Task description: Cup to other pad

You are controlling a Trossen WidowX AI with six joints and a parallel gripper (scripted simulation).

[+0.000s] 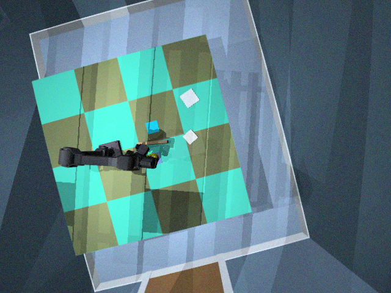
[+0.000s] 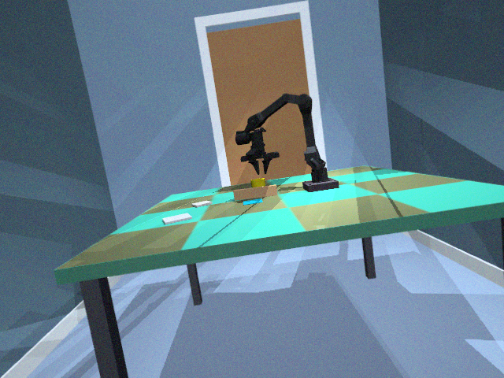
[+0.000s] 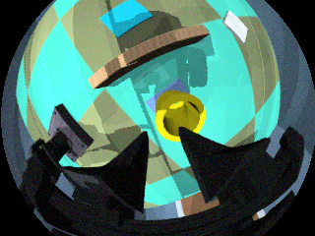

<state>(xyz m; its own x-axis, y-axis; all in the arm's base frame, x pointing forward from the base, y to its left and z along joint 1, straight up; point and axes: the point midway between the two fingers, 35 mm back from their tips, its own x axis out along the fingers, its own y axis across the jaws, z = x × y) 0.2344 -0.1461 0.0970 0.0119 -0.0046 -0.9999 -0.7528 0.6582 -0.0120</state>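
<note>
The yellow cup lies 20 mm ahead of my gripper tip, 20 mm to the right of it and 60 mm below it. From my gripper tip the other things lie so: lilac pad 20 mm ahead, 20 mm to the right, 100 mm below; low wooden wall 60 mm ahead, 80 mm to the left, 80 mm below.
</note>
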